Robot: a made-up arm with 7 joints.
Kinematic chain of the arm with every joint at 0, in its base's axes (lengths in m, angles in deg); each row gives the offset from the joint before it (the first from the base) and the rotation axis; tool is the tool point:
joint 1: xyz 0 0 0.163 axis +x
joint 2: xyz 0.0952 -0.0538 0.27 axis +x
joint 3: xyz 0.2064 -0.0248 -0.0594 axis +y
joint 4: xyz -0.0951 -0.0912 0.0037 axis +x
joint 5: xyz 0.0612 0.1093 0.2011 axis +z
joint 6: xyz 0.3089 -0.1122 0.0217 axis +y
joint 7: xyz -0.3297 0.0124 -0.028 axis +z
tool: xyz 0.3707 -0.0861 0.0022
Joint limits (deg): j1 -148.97..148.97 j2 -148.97..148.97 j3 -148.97..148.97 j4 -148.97..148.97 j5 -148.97..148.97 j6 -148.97..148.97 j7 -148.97..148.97
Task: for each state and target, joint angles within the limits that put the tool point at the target. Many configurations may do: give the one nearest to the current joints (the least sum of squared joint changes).
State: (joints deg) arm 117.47 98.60 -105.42 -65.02 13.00 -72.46 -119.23
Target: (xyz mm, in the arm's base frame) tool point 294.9 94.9 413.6
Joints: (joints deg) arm 122.18 110.53 -104.89 -57.61 3.78 -62.58 -129.69
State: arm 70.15 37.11 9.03 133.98 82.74 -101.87 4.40
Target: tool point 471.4 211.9 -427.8
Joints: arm 109.50 28.43 9.08 138.92 97.39 -99.29 -7.13
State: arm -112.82 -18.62 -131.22 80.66 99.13 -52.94 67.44
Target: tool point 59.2 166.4 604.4
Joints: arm -115.29 -25.60 -122.01 84.83 92.29 -54.02 56.89
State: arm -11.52 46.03 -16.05 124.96 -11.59 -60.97 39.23
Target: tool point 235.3 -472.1 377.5
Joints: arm -10.58 54.19 -43.63 113.79 13.38 -55.34 65.71
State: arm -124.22 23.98 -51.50 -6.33 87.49 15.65 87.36
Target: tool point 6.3 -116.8 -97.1
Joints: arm -147.03 25.78 -65.70 -18.34 82.56 25.36 84.44
